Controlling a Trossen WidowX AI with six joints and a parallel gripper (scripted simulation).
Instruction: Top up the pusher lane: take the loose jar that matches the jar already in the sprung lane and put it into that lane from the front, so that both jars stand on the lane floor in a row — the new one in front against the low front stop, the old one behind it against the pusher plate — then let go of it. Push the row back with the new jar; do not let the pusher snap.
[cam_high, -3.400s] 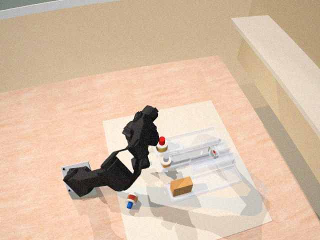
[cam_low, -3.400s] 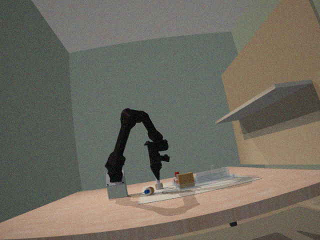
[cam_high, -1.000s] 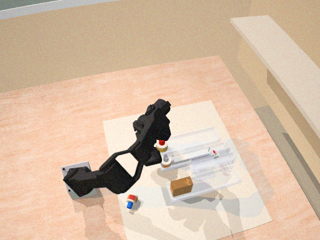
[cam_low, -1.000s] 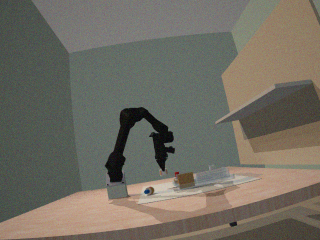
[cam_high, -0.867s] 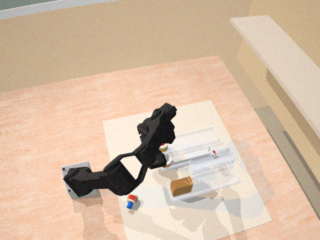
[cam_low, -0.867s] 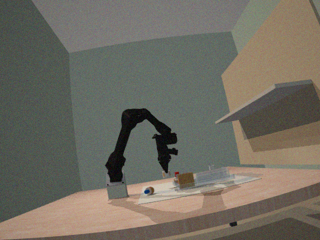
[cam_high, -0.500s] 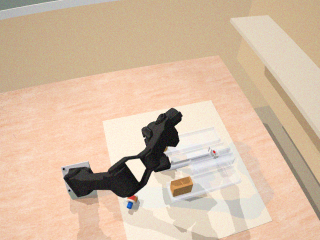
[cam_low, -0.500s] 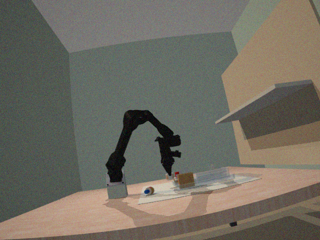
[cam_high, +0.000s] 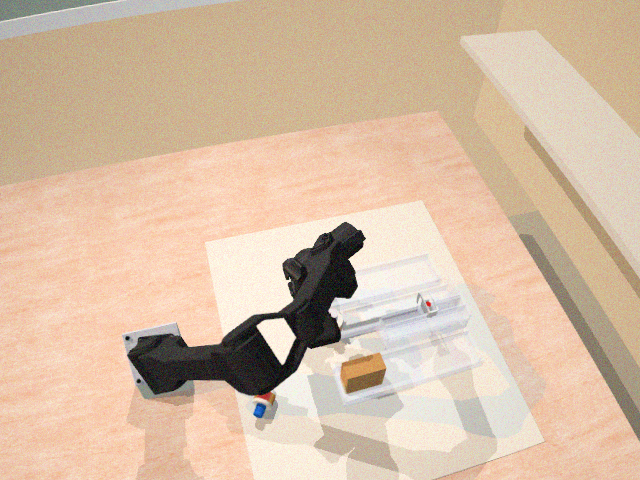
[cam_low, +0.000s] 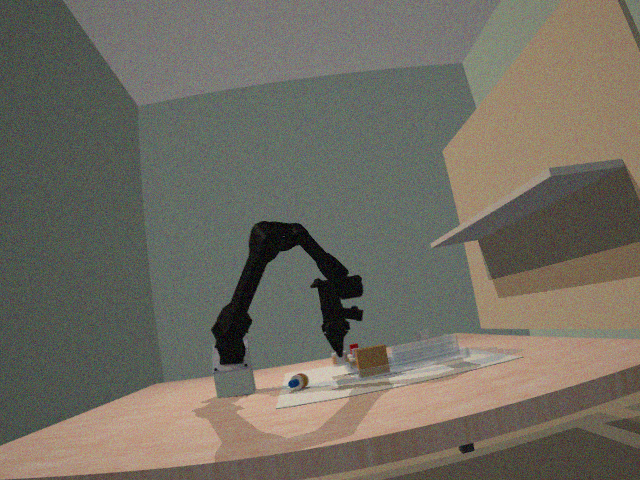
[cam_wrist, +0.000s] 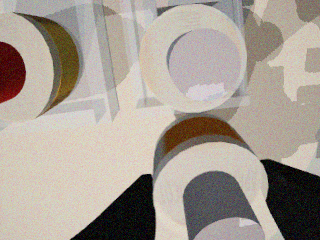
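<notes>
The brown box is 120 mm to the right of my gripper tip, 80 mm ahead of it and 10 mm below it. Also, from my gripper tip: red dot (240 mm ahead, 20 mm to the right, 20 mm above); wall shelf (560 mm ahead, 310 mm above, 10 mm to the left).
</notes>
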